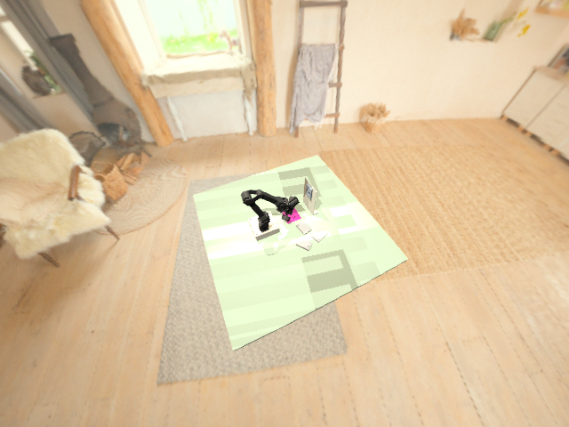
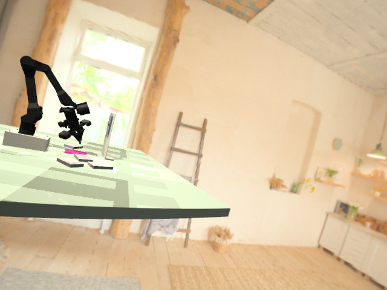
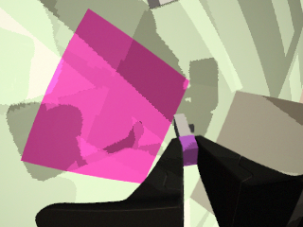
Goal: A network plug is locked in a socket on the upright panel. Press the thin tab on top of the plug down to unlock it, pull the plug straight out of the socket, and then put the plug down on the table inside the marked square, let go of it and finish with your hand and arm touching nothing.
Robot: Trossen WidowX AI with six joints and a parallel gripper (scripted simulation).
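Now: the magenta marked square 70 mm below my gripper tip and 10 mm behind it. Also, from my gripper tip: upright panel: 160 mm ahead, 60 mm above, 10 mm to the right; then plug: right at my gripper tip.
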